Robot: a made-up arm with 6 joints.
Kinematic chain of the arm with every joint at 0, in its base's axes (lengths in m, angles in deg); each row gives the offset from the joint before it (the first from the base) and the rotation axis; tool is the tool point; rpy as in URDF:
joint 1: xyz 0 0 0.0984 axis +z
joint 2: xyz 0 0 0 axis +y
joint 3: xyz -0.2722 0 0.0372 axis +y
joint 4: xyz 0.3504 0 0.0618 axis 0.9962 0 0.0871
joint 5: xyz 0 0 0 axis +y
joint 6: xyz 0.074 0 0.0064 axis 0.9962 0 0.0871
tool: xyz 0 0 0 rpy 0 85 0
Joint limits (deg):
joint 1: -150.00..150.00
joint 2: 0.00..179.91
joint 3: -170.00..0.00
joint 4: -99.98..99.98
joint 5: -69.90..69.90
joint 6: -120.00..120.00
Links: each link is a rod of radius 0.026 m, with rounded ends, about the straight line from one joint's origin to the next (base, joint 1, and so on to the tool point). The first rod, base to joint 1, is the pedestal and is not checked.
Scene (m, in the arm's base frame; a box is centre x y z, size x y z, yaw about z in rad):
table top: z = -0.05
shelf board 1: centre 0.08 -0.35 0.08 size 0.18 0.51 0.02 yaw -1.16
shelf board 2: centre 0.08 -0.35 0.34 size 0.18 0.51 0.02 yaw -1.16
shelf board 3: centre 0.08 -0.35 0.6 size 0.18 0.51 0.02 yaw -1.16
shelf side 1: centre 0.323 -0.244 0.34 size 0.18 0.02 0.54 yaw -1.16
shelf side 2: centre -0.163 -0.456 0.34 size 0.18 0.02 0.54 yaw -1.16
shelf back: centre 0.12 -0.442 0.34 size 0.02 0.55 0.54 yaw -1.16
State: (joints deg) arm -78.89 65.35 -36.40 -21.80 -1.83 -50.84
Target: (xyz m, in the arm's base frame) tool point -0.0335 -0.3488 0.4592
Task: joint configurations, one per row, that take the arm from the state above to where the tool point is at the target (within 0.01 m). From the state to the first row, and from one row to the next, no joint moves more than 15 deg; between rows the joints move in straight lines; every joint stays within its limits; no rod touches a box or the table.
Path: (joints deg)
1: -81.29 51.60 -29.49 -21.77 3.37 -50.84
2: -83.70 37.86 -22.57 -21.74 8.57 -50.84
3: -86.10 24.11 -15.66 -21.70 13.77 -50.84
4: -88.50 10.37 -8.75 -21.67 18.97 -50.84
5: -94.75 18.66 -20.12 -21.55 14.08 -50.84
6: -101.00 26.96 -31.48 -21.43 9.19 -50.84
7: -107.25 35.25 -42.85 -21.31 4.30 -50.84
8: -113.49 43.55 -54.22 -21.18 -0.59 -50.84
9: -104.71 55.61 -62.28 -21.20 -3.22 -50.84
10: -95.93 67.66 -70.34 -21.22 -5.84 -50.84

